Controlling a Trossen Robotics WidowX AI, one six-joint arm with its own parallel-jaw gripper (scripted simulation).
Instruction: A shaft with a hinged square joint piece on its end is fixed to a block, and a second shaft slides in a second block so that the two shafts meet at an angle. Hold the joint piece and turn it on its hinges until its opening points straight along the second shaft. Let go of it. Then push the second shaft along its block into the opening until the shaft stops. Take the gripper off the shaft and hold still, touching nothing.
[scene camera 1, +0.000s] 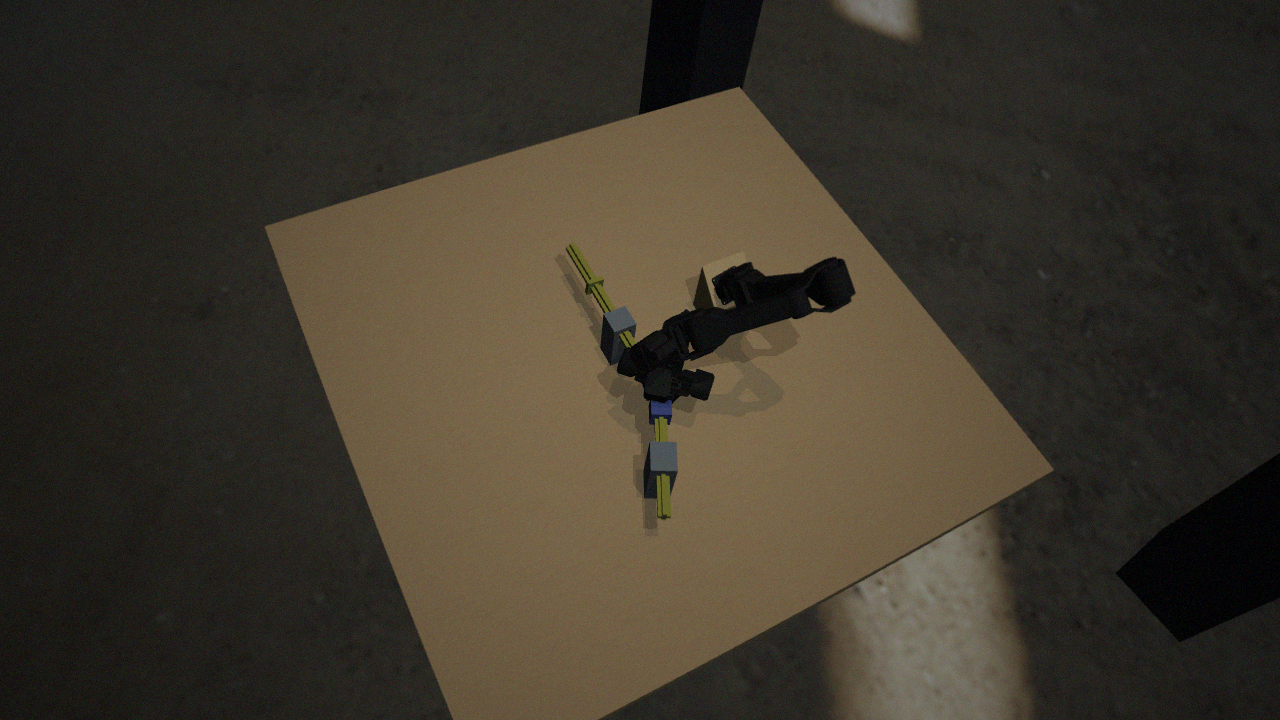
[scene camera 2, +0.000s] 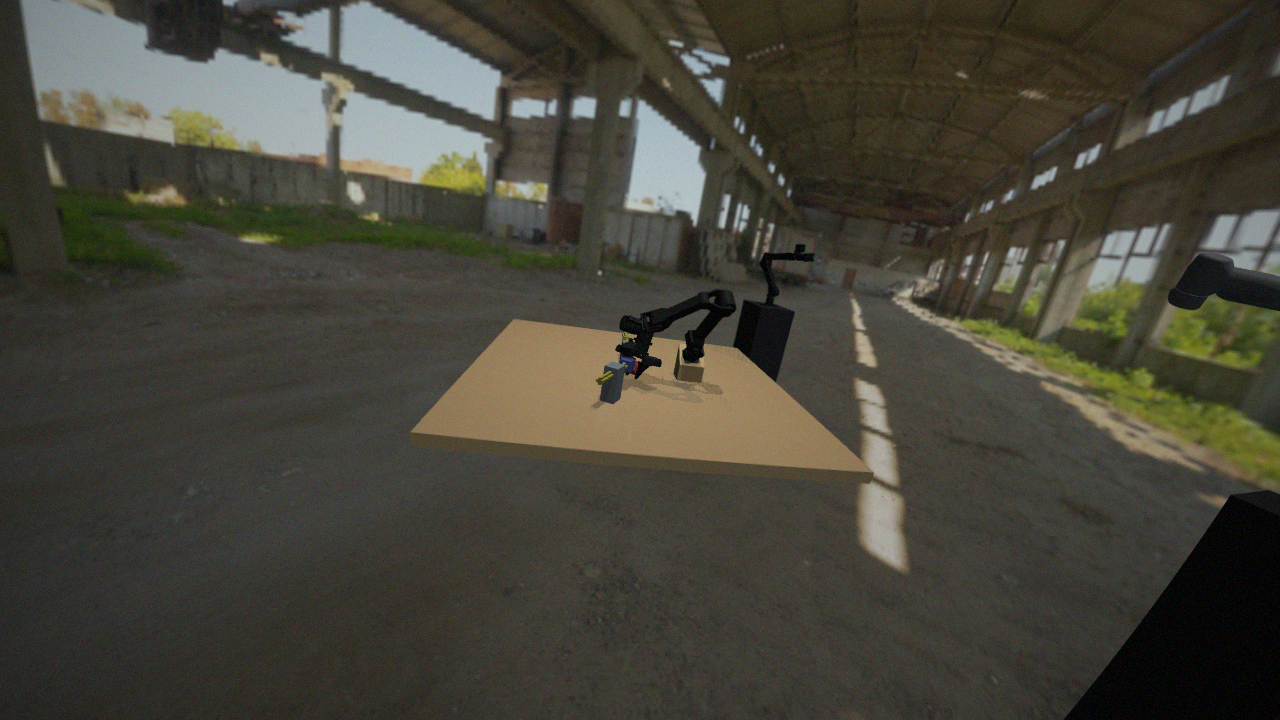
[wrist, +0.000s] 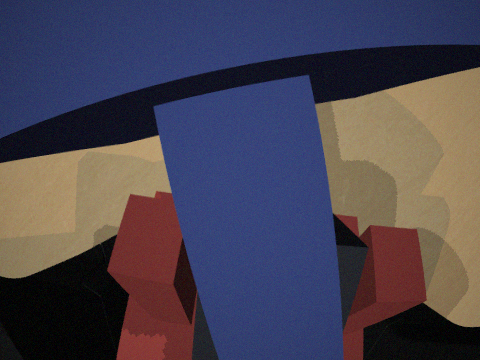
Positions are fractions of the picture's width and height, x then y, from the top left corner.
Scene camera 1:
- shaft: 0.46, 0.40
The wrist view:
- my gripper: 0.51, 0.63
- red joint piece: 0.31, 0.72
